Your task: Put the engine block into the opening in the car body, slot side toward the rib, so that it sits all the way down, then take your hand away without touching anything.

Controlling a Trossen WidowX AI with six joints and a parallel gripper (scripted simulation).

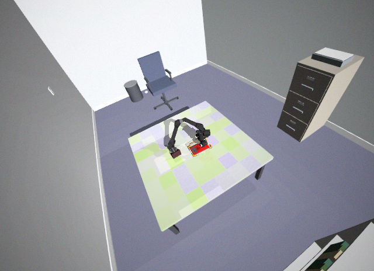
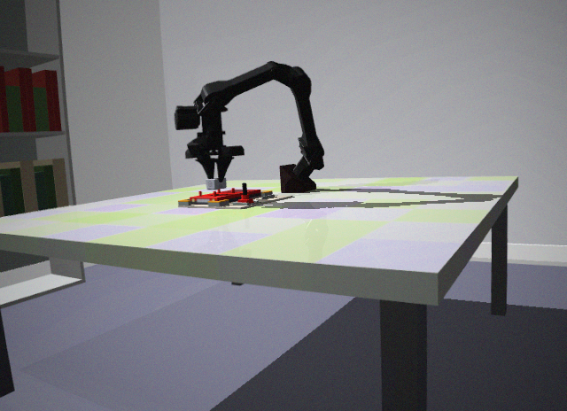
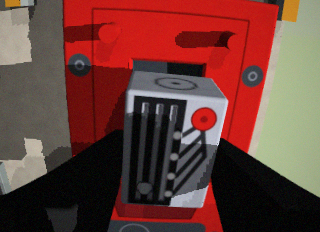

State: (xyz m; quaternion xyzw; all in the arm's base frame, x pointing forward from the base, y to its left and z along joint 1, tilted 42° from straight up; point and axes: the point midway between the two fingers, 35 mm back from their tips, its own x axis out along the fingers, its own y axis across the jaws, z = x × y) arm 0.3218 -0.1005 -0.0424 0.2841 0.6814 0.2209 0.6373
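Now: gripper tip 120 mm to the right of the short black post, 40 mm short of it and 30 mm above it. Round my gripper tip: grey engine block 10 mm below.
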